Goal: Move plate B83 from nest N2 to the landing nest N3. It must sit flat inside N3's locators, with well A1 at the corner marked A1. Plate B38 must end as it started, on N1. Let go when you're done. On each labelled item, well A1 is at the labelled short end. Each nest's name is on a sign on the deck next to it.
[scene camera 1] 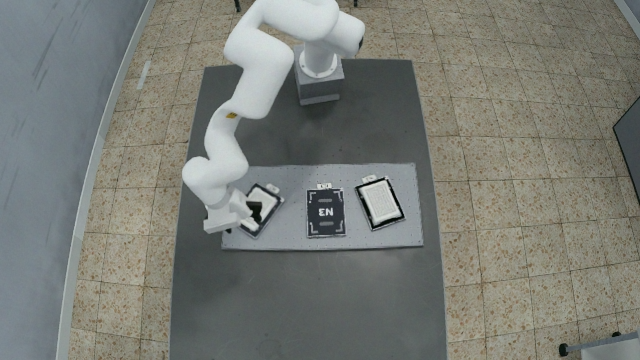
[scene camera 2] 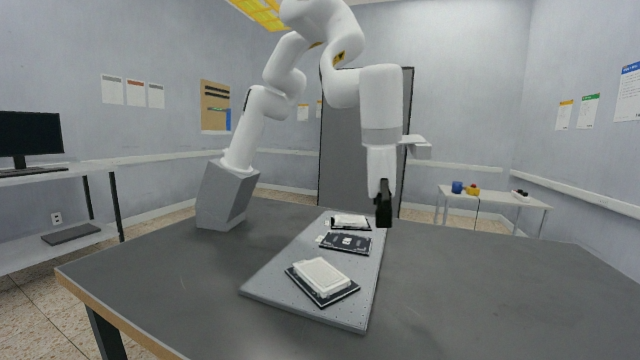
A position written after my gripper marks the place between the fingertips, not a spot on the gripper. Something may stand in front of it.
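Note:
Scene camera 1 shows a white well plate [scene camera 1: 377, 198] and my gripper [scene camera 1: 244, 225]. Scene camera 2 shows a white well plate [scene camera 2: 325, 284] and again my gripper [scene camera 2: 381, 215].

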